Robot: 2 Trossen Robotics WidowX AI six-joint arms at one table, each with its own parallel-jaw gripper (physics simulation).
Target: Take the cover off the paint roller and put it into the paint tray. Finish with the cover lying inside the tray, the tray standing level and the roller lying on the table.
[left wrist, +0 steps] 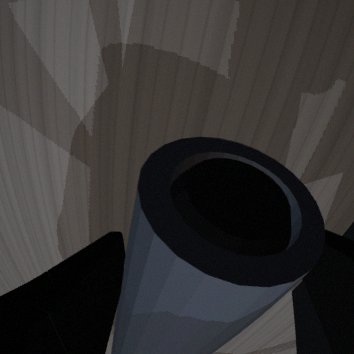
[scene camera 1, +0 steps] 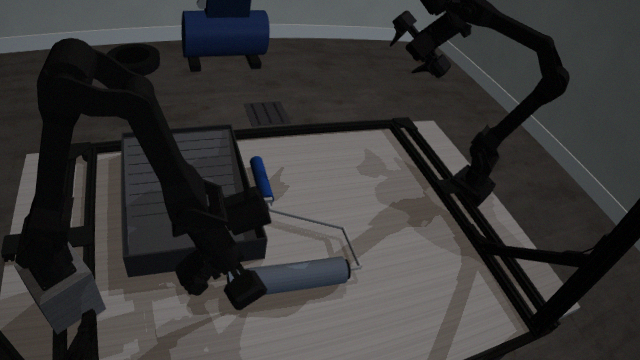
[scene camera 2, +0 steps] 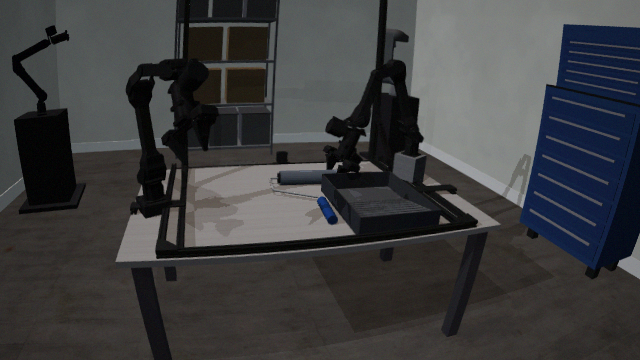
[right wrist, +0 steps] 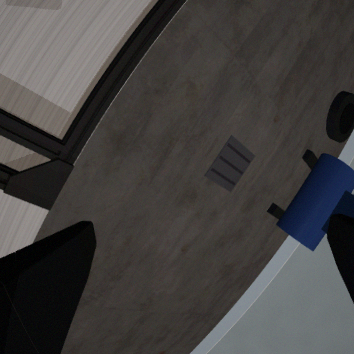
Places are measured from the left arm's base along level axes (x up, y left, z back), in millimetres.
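Pixels of known places: left gripper, fingertip midpoint: (left wrist: 210,240); right gripper, fingertip midpoint: (scene camera 1: 401,58) (scene camera 2: 195,158) (right wrist: 214,231); left arm's base at its link origin: (scene camera 1: 51,268) (scene camera 2: 411,154); right arm's base at its link origin: (scene camera 1: 474,180) (scene camera 2: 153,198).
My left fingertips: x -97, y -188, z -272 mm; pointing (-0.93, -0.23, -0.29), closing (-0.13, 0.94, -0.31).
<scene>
For each thing: its top centre in the pictures, then the offset to it from my left fingertips. "spot": a spot on its surface instead. Level surfaces: height alone.
- grey-blue cover at its top centre: (scene camera 1: 289,269) (scene camera 2: 310,170) dx +33, dy -49, dz -72 mm
- blue handle at a spot on its surface: (scene camera 1: 261,177) spot: dx +13, dy +178, dz -228 mm
- dark grey tray at its top centre: (scene camera 1: 184,179) (scene camera 2: 378,190) dx +43, dy +259, dz -67 mm
- black rail frame at a spot on its surface: (scene camera 2: 300,246) spot: dx -12, dy +284, dz -454 mm
- wooden table top at its surface level: dx -21 mm
The grey-blue cover (scene camera 1: 305,275) (scene camera 2: 302,177) (left wrist: 185,300) is on the paint roller, whose thin wire frame (scene camera 1: 307,219) meets its right end in scene camera 1. The blue handle (scene camera 1: 261,177) (scene camera 2: 327,210) lies on the table beside the dark grey tray (scene camera 1: 150,264) (scene camera 2: 395,221), which stands level. My left gripper (scene camera 1: 232,276) (scene camera 2: 342,168) (left wrist: 210,240) is shut on the cover near its open end, low over the table; its fingers partly hide that end in scene camera 1. My right gripper (scene camera 1: 403,58) (scene camera 2: 195,156) (right wrist: 214,231) is open and empty, raised well away from the roller.
A black rail frame (scene camera 1: 320,130) (scene camera 2: 300,246) borders the wooden table top (scene camera 1: 400,320). The left arm reaches over the tray in scene camera 1. A blue tank (scene camera 1: 225,33) (right wrist: 317,200) and a tyre (scene camera 1: 134,58) stand on the floor beyond the table.
</scene>
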